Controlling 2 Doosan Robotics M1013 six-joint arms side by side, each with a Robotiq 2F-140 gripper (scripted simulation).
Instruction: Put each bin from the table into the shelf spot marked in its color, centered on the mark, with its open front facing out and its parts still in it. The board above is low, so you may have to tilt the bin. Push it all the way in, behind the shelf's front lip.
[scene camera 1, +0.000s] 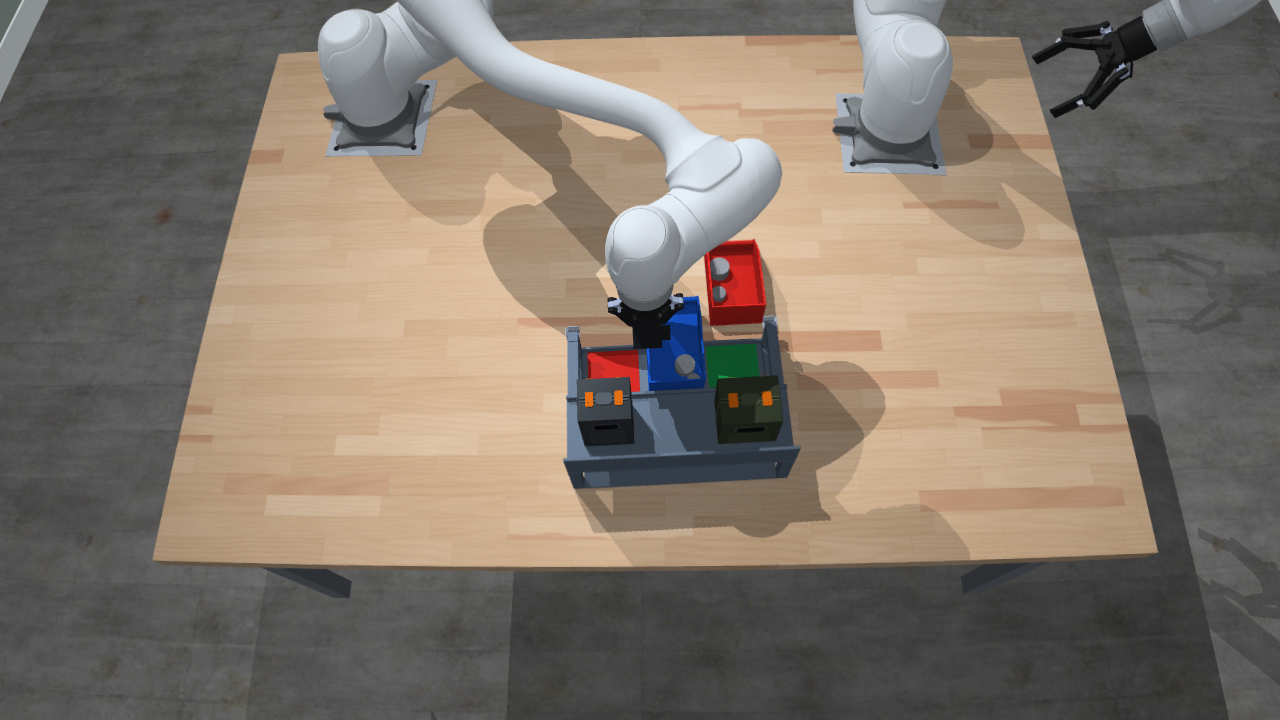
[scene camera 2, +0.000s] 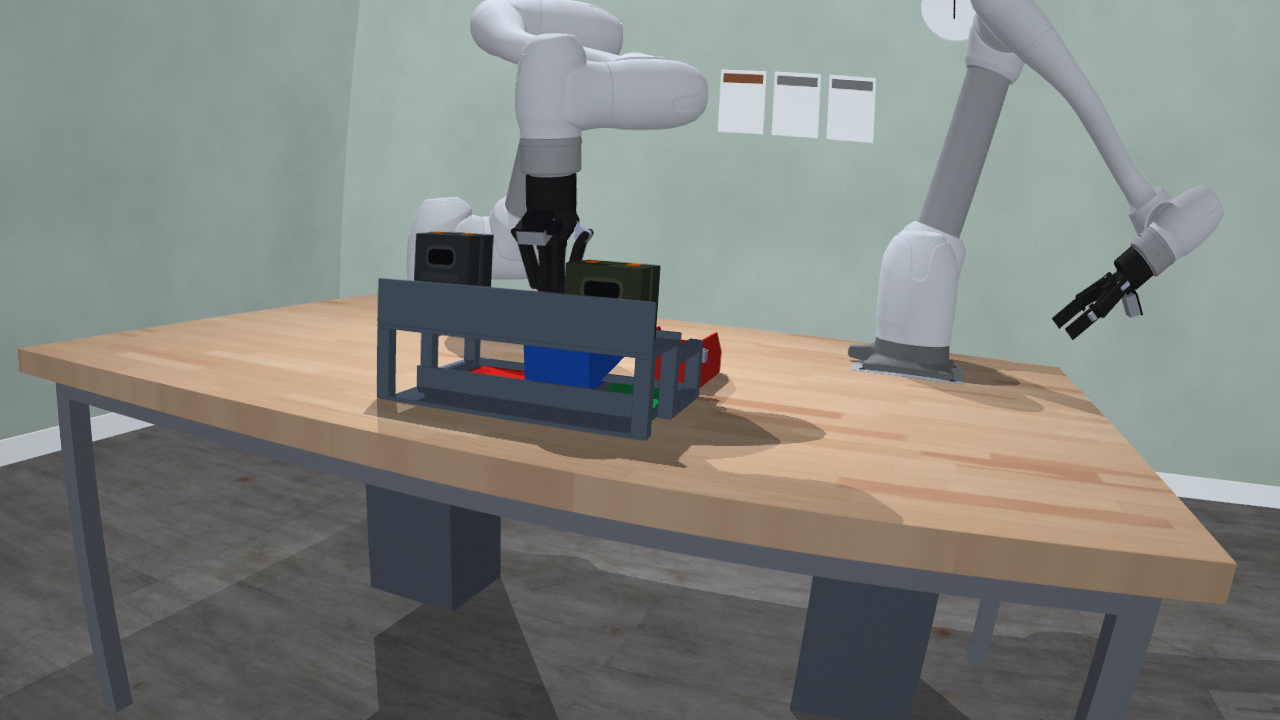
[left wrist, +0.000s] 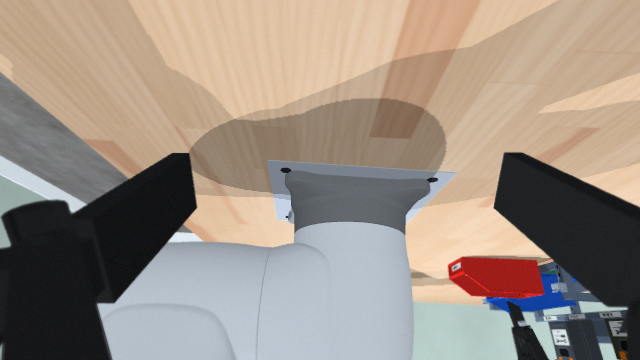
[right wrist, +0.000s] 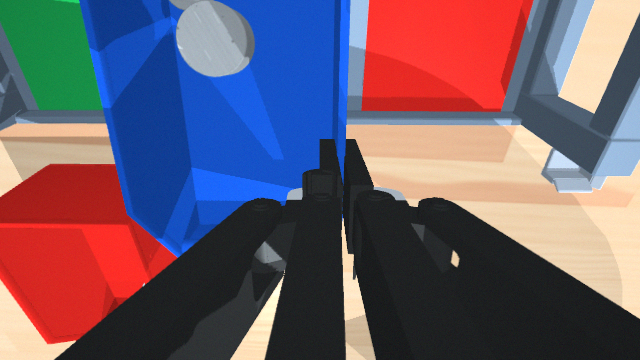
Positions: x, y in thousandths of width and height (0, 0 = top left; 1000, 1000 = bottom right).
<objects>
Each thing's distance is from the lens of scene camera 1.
left gripper (scene camera 1: 815, 120): 1.96 m
right gripper (scene camera 1: 506, 459): 1.49 m
red bin (scene camera 1: 582, 397): 1.62 m
blue bin (scene camera 1: 536, 460): 1.54 m
</objects>
